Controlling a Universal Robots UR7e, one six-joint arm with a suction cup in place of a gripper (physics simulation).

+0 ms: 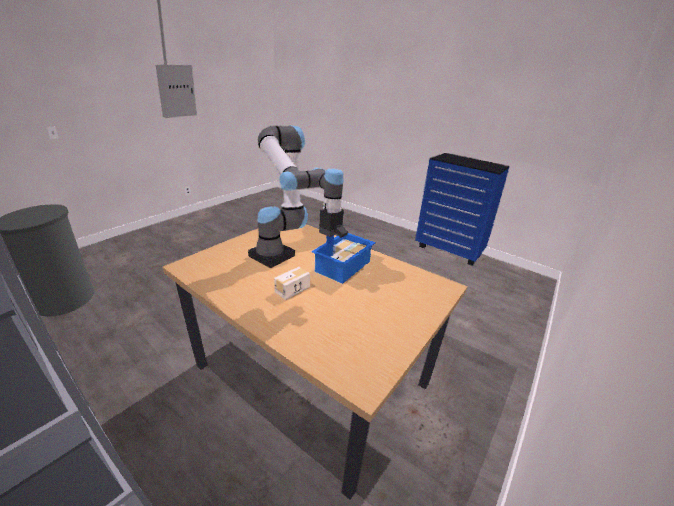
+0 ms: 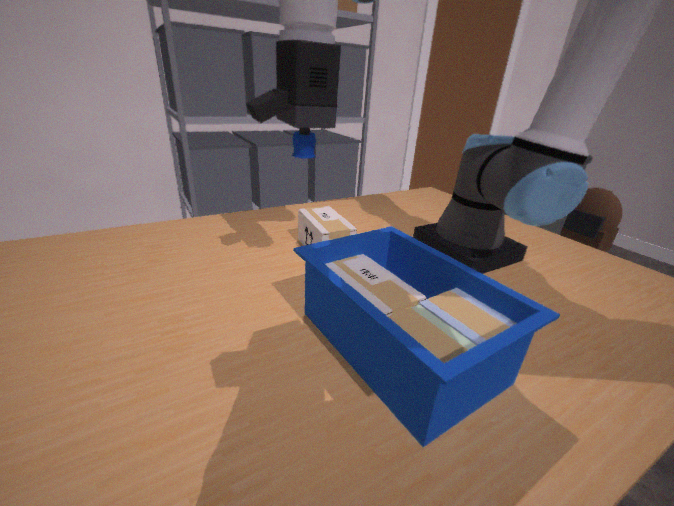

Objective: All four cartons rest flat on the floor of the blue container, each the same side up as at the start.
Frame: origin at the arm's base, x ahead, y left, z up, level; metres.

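Seen in the pictures: hand, its tool point: [image 1: 330, 242] [image 2: 303, 155]; arm's base, origin of its link: [image 1: 269, 249] [image 2: 468, 234].
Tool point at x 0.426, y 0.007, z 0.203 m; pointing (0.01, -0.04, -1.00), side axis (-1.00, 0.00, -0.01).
Observation:
Pixels of each thing's middle, then the offset from my tool point to it. Level surfaces: height alone.
- tan carton, middle of its body: [image 2: 325, 234] [image 1: 292, 282] dy -0.131, dx -0.107, dz -0.206 m
- blue container, middle of its body: [image 2: 403, 312] [image 1: 343, 256] dy +0.202, dx -0.074, dz -0.185 m
- label, middle of its body: [image 2: 368, 269] dy +0.117, dx -0.065, dz -0.157 m
- wooden table, height of its surface: dz -0.245 m
A white and tan carton [image 1: 292, 282] [image 2: 326, 222] stands on the table beside the blue container [image 1: 330, 267] [image 2: 370, 348], with arrow marks on its side. Three cartons lie inside the container: a long white and tan one with a label [image 2: 376, 283], a tan one with a pale green strip [image 2: 427, 331], and a tan one with pale edges [image 2: 469, 314]. Their tops look level, below the rim; their undersides are hidden. My suction cup [image 1: 330, 248] [image 2: 304, 154] is open, with nothing on it. It hangs in the air, above the height of the container rim.
The arm's black base [image 1: 271, 254] [image 2: 470, 248] stands on the wooden table [image 1: 348, 337] [image 2: 136, 305] close to the container. A blue drawer cabinet [image 1: 460, 206] and a grey-green bin [image 1: 47, 261] stand on the floor. A shelf rack [image 2: 181, 163] with grey boxes stands beyond the table.

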